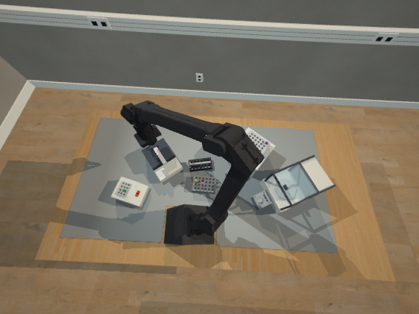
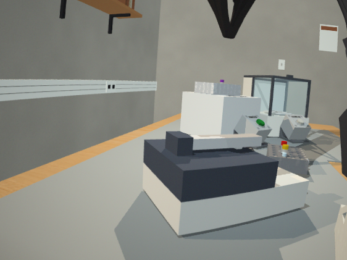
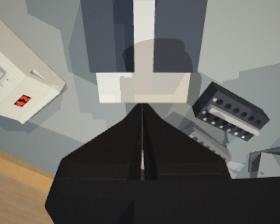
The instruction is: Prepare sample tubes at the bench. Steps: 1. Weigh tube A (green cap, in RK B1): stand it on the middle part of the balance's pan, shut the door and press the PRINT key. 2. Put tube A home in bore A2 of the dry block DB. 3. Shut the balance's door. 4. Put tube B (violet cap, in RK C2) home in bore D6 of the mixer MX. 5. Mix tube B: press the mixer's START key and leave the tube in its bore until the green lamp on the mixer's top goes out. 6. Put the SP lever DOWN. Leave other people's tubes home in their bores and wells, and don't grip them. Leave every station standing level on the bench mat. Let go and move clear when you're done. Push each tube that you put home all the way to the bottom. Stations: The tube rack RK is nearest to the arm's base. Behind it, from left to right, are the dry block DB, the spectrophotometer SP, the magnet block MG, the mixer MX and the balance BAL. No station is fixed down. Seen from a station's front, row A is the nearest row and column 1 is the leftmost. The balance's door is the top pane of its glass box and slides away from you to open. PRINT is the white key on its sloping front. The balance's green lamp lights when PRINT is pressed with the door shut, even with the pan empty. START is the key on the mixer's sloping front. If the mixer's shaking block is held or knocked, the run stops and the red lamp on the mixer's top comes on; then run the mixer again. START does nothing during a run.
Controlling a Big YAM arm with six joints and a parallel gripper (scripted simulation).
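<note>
Now: hand 15 cm above the SP lever, 1 cm to the left of it and 1 cm past it. From my hand the other things lie so: dry block: 21 cm below, 17 cm behind, 16 cm to the left; rack RK: 23 cm to the right, 22 cm below, 17 cm behind; magnet block: 22 cm to the right, 22 cm below, 5 cm behind.
</note>
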